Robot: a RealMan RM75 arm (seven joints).
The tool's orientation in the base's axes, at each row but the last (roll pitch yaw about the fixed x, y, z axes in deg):
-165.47, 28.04, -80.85
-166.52, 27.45, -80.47
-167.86, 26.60, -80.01
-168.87, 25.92, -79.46
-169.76, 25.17, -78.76
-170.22, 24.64, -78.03
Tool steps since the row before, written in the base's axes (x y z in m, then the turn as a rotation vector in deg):
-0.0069, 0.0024, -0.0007, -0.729, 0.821, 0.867
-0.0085, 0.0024, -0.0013, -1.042, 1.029, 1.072
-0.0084, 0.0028, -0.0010, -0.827, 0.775, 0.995
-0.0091, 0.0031, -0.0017, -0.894, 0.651, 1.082
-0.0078, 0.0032, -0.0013, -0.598, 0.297, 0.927
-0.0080, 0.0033, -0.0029, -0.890, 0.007, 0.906
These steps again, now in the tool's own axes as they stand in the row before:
-0.0027, 0.0068, 0.0006, -1.225, 0.488, -0.467
-0.0027, 0.0084, 0.0010, -1.548, 0.739, -0.593
-0.0033, 0.0082, 0.0011, -1.256, 0.563, -0.616
-0.0035, 0.0089, 0.0019, -1.196, 0.625, -0.757
-0.0037, 0.0075, 0.0019, -0.763, 0.402, -0.749
-0.0032, 0.0078, 0.0034, -0.552, 0.730, -0.881

